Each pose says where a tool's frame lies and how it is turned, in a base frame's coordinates. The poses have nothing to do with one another.
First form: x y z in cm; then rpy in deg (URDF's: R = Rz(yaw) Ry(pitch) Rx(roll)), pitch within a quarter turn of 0, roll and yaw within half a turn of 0.
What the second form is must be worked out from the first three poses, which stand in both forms.
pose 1, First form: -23.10, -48.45, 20.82, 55.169, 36.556, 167.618
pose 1, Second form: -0.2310, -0.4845, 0.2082, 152.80, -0.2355, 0.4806, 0.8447
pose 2, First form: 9.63, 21.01, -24.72, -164.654, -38.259, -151.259
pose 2, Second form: 0.0963, 0.2101, -0.2472, 147.09, 0.2865, -0.9344, 0.2115
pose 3, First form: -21.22, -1.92, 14.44, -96.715, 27.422, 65.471
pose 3, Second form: -0.2122, -0.0192, 0.1444, 126.87, -0.7780, -0.2908, 0.5569
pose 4, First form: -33.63, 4.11, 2.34, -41.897, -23.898, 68.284
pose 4, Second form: -0.3363, 0.0411, 0.0234, 74.17, -0.3001, -0.5910, 0.7488
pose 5, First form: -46.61, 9.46, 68.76, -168.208, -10.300, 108.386
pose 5, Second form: -0.4661, 0.0946, 0.6876, 164.80, -0.5772, -0.8160, 0.0310
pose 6, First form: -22.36, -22.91, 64.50, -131.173, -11.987, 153.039
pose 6, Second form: -0.2236, -0.2291, 0.6450, 158.29, -0.1722, -0.9069, 0.3844
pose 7, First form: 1.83, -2.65, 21.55, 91.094, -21.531, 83.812
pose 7, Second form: 0.0183, -0.0265, 0.2155, 129.95, 0.6724, 0.4095, 0.6166
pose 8, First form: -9.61, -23.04, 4.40, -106.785, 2.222, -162.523
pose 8, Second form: -0.0961, -0.2304, 0.0440, 167.83, -0.1111, 0.7995, -0.5903
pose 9, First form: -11.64, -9.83, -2.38, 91.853, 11.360, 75.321
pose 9, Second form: -0.1164, -0.0983, -0.0238, 107.49, 0.6497, 0.6093, 0.4546
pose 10, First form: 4.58, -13.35, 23.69, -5.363, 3.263, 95.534
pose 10, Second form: 0.0458, -0.1335, 0.2369, 95.84, -0.0707, -0.0209, 0.9973
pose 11, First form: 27.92, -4.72, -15.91, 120.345, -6.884, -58.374
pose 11, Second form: 0.2792, -0.0472, -0.1591, 125.37, 0.8345, -0.5046, -0.2213
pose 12, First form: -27.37, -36.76, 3.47, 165.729, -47.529, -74.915
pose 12, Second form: -0.2737, -0.3676, 0.0347, 141.05, 0.7323, -0.6280, 0.2633
